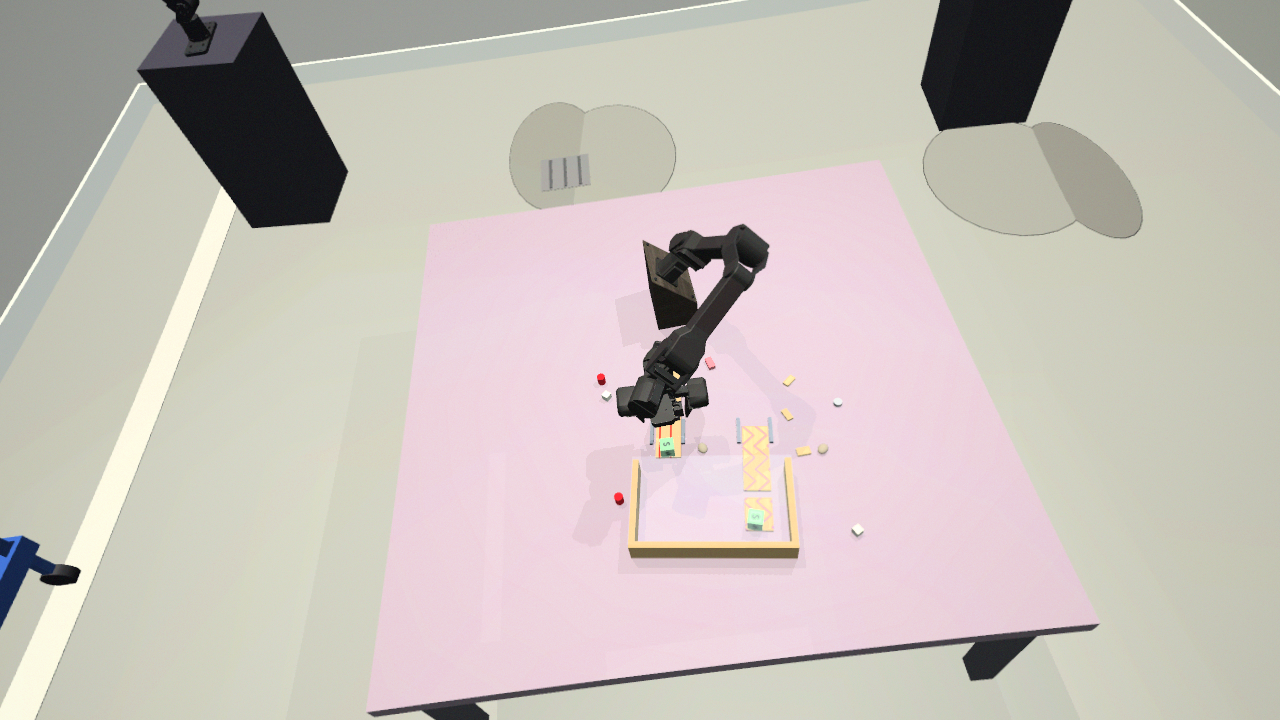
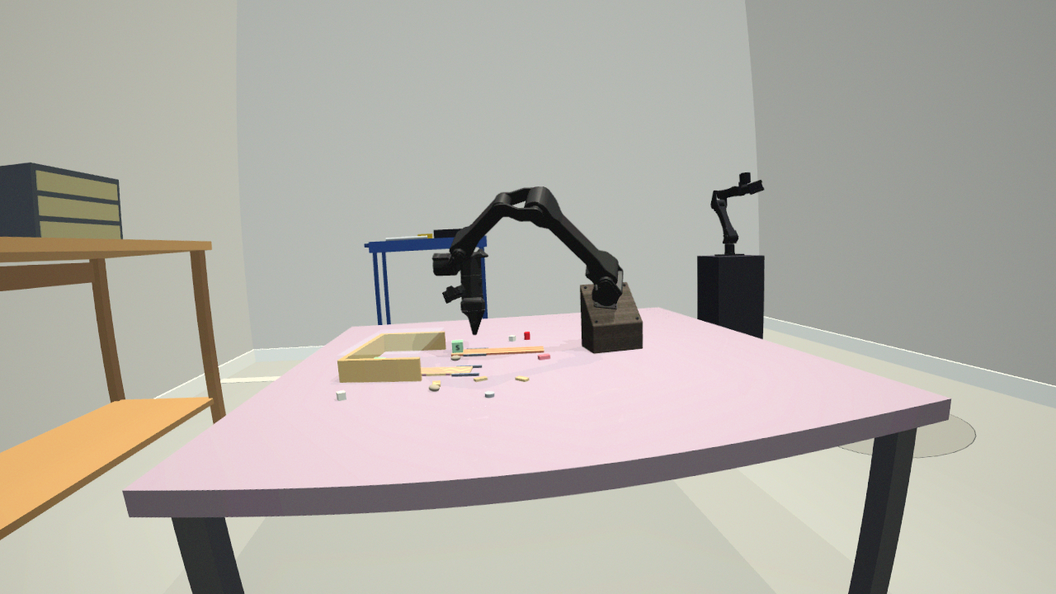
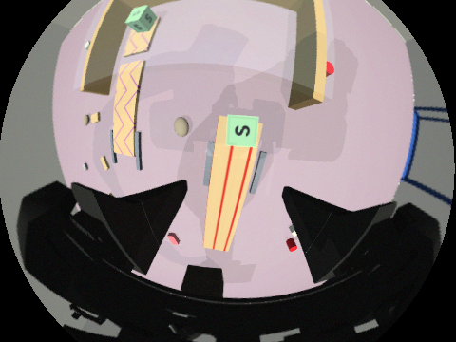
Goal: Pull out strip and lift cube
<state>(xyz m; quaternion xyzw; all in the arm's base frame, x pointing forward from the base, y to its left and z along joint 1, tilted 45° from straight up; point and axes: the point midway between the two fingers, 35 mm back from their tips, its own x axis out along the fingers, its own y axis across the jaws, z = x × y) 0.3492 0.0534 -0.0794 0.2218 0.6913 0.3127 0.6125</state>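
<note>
My gripper tip is now 6 cm past the striped strip, 6 cm above it and 1 cm to the right of it. From my gripper tip the other things lie so: pink block (18 cm behind, 11 cm to the left, 5 cm below).
</note>
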